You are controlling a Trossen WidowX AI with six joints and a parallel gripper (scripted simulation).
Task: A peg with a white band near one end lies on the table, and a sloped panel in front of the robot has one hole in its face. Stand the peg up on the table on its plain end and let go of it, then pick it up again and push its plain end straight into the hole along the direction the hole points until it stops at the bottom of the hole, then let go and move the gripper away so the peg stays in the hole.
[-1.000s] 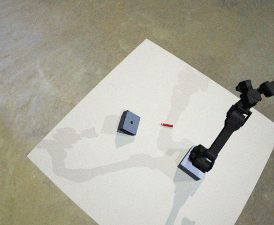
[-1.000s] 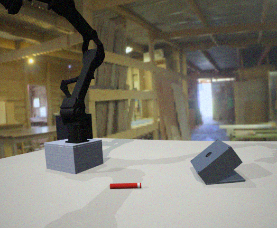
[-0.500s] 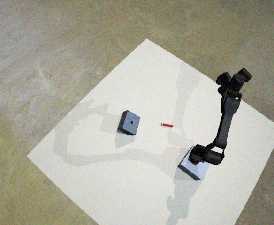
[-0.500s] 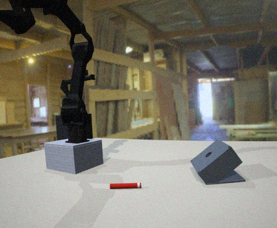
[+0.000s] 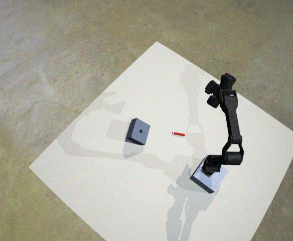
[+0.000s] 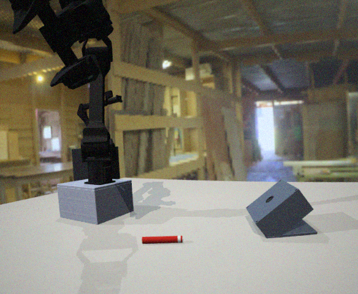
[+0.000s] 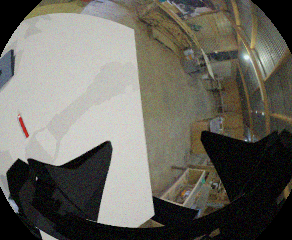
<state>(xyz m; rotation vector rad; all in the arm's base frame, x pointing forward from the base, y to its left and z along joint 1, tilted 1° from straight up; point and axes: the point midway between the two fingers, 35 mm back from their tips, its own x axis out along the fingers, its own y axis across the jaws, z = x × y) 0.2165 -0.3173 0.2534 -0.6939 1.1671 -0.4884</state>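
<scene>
My gripper tip is now 320 mm above the red peg, 240 mm to the right of it and 50 mm short of it. Also, from my gripper tip: grey sloped panel (400 mm to the left, 290 mm below, 230 mm ahead).
</scene>
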